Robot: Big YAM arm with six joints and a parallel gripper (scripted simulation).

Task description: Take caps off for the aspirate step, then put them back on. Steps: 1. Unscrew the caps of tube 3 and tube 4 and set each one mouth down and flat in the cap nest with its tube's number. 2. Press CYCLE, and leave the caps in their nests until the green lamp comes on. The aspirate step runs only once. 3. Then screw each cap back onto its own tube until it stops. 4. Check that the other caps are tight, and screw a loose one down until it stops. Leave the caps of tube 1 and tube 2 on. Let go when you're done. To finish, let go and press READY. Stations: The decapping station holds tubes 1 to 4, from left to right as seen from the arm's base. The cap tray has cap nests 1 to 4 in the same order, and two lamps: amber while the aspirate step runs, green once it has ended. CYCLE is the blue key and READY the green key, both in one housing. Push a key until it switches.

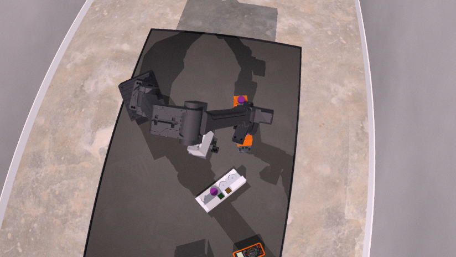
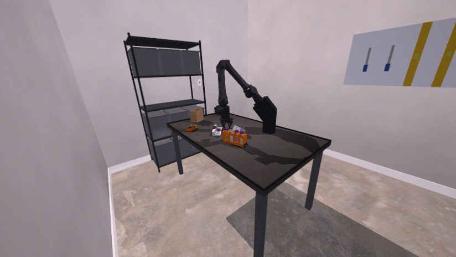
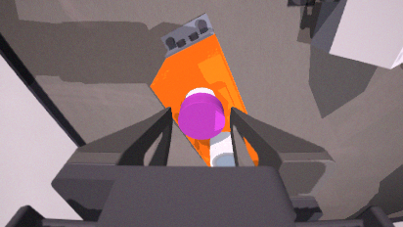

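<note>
Now: the cap right at my hand. The rest, counted from my hand: green key 220 mm behind, 50 mm to the right, 50 mm below; blue key 210 mm behind, 50 mm below; key housing 200 mm behind, 30 mm to the right, 60 mm below.
</note>
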